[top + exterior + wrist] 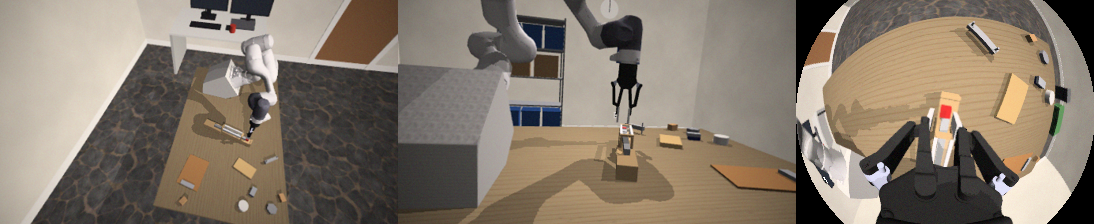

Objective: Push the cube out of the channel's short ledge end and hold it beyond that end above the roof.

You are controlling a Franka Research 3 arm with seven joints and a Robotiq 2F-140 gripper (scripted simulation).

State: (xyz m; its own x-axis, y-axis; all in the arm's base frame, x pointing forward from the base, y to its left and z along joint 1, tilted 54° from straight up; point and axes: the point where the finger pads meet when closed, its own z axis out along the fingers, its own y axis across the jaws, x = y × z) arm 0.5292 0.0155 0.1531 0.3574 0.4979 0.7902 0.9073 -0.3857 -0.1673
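My gripper is now 70 mm above the red cube and 10 mm short of it. From my hand the other things lie so: wooden channel: 130 mm to the right, 70 mm below, 40 mm behind; tan board: 230 mm ahead, 110 mm below, 20 mm to the right; white disc: 490 mm ahead, 110 mm below, 40 mm to the right.
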